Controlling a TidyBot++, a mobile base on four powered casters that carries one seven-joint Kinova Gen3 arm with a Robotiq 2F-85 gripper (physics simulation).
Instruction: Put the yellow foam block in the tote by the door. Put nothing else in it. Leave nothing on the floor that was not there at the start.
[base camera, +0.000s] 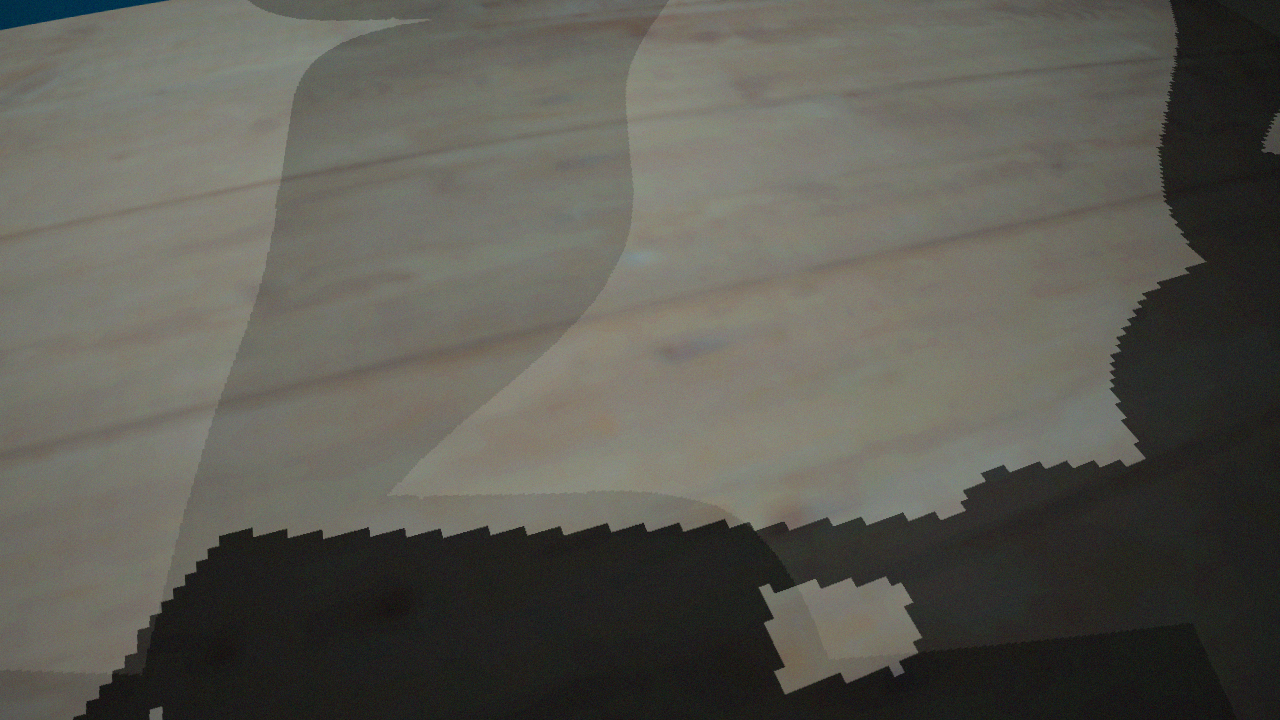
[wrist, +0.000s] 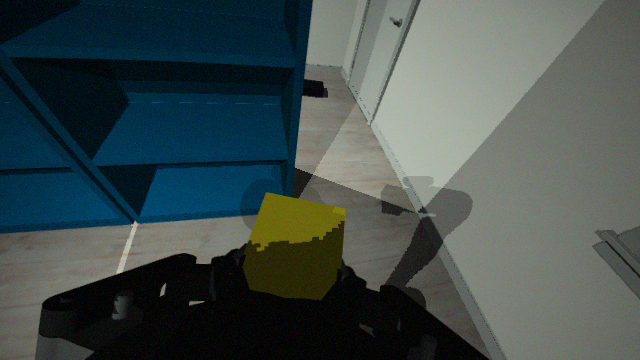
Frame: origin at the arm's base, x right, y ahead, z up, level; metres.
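Seen in the pictures: gripper, between the fingertips: (wrist: 292, 264).
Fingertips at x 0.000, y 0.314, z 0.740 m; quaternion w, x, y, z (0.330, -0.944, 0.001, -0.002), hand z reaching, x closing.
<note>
A point is followed by its place in that frame.
The yellow foam block (wrist: 295, 250) @(y 0.313, x 0.001, z 0.769 m) is between the fingers of my gripper (wrist: 292, 264) @(y 0.314, x 0.000, z 0.740 m) in the wrist view, at the bottom centre. The gripper is shut on it and holds it above the floor, with its upper face lit and its near face in shadow. The gripper does not show in the base camera view. A door (wrist: 382, 55) @(y 2.483, x 0.484, z 0.230 m) with a handle stands in the wall at the top of the wrist view. The tote does not show clearly in either view.
A blue shelf unit (wrist: 299, 55) @(y 1.059, x -0.099, z 0.606 m) stands at the left, its edge close beyond the block. A pale wall (wrist: 480, 100) @(y 1.400, x 0.831, z 0.455 m) runs along the right. A dark object (wrist: 314, 88) @(y 2.831, x -0.101, z -0.393 m) lies on the floor beyond the shelf. Shadows fall on the wood floor (base camera: 850, 223) @(y 0.548, x 0.203, z -0.396 m).
</note>
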